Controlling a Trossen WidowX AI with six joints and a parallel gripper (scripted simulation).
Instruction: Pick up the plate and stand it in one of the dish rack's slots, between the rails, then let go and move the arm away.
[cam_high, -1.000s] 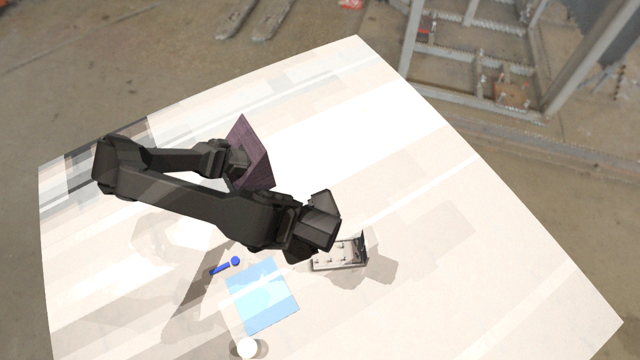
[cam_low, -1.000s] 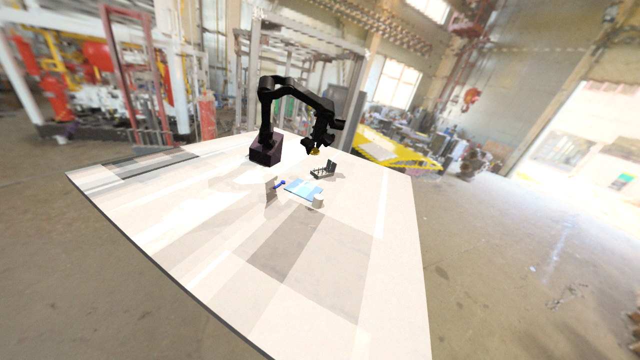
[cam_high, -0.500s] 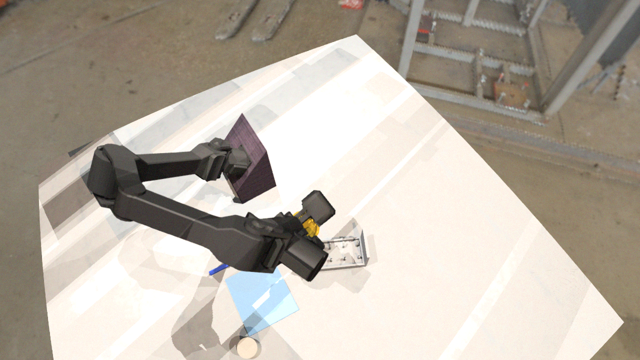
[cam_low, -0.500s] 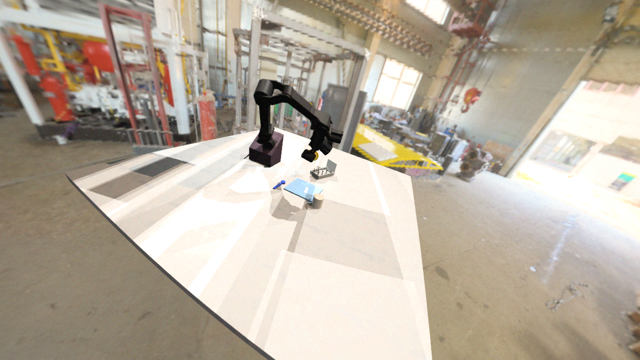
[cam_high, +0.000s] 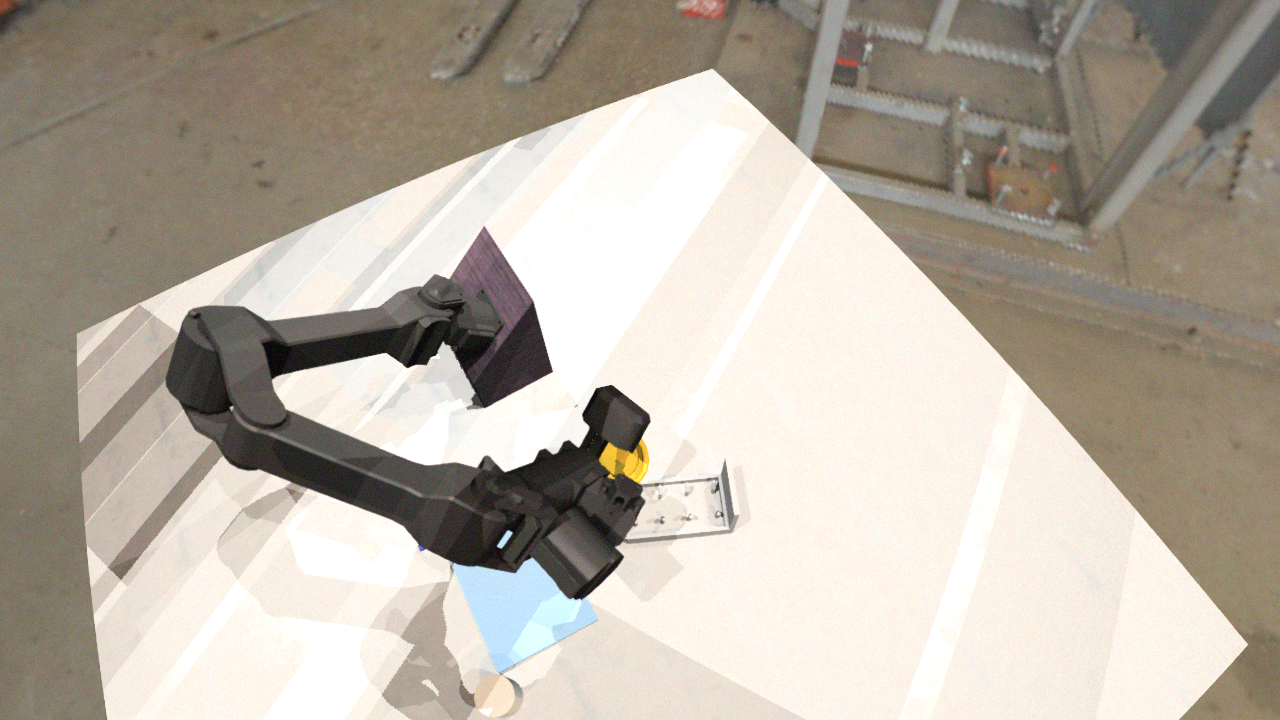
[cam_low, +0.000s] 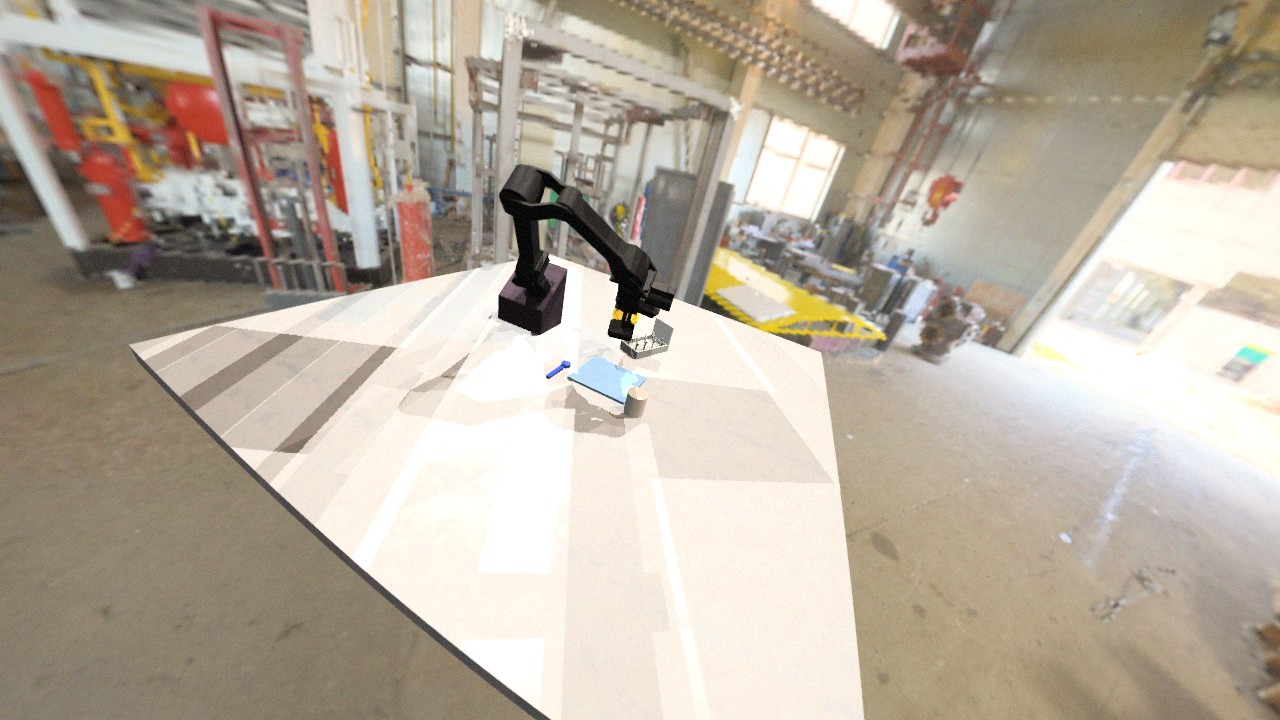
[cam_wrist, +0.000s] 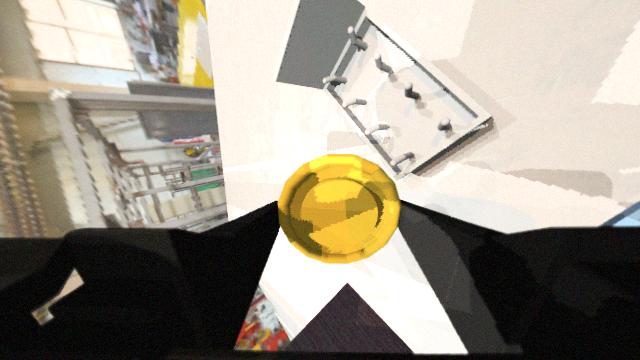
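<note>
My gripper tip is 7 cm short of the grey dish rack, 7 cm above it and 3 cm to the right of it. From my gripper tip the other things lie so: blue spoon: 22 cm to the right, 9 cm below, 5 cm behind; then light blue mat: 18 cm to the right, 9 cm below, 6 cm ahead; then yellow plate: 1 cm to the right, 1 cm above.
</note>
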